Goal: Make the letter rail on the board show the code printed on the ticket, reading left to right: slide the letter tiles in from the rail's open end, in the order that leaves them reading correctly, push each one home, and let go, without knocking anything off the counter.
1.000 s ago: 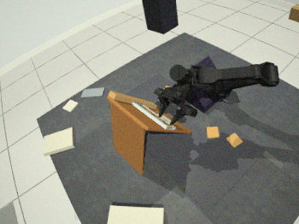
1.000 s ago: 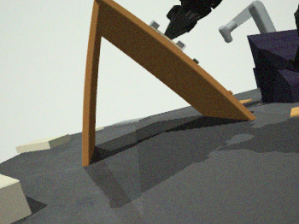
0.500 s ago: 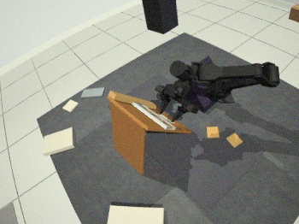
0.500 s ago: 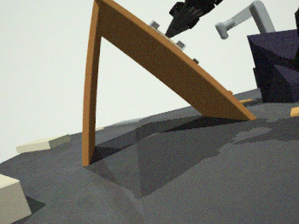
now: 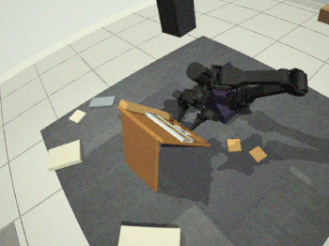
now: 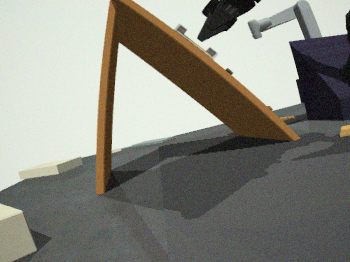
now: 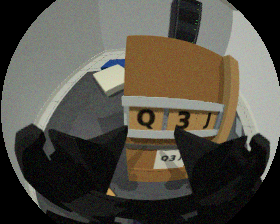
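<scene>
Right now the white ticket is 100 mm below my gripper tip, 60 mm to the right of it and 30 mm behind it. Round my gripper tip: cream block 450 mm to the right, 400 mm ahead, 180 mm below; small cream card 640 mm to the right, 210 mm ahead, 190 mm below; grey card 610 mm to the right, 190 mm below, 50 mm ahead.
</scene>
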